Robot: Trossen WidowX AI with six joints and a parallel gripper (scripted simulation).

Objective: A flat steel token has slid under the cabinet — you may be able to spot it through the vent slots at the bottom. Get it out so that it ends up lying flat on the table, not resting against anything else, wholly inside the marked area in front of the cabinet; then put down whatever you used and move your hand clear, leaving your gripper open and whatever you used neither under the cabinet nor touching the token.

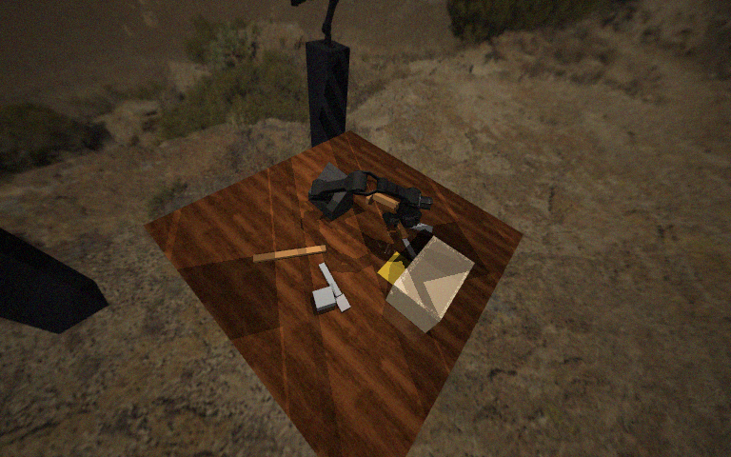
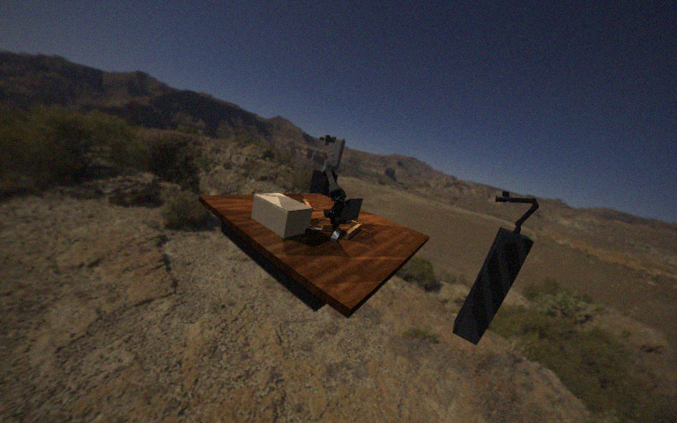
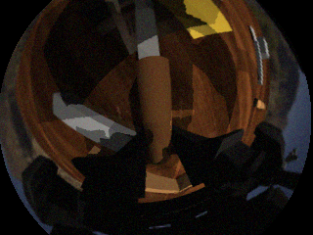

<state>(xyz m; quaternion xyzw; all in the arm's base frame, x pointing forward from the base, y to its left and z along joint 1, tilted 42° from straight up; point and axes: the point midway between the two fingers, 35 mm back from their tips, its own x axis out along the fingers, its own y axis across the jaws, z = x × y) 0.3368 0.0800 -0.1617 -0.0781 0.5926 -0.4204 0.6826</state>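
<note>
The grey bar is 70 mm ahead of my gripper tip and 70 mm to the left of it. From my gripper tip the other things lie so: steel token 190 mm ahead, 170 mm to the right; then grey block 10 mm ahead, 510 mm to the right, 10 mm above; then grey scraper 10 mm ahead, 450 mm to the right.
</note>
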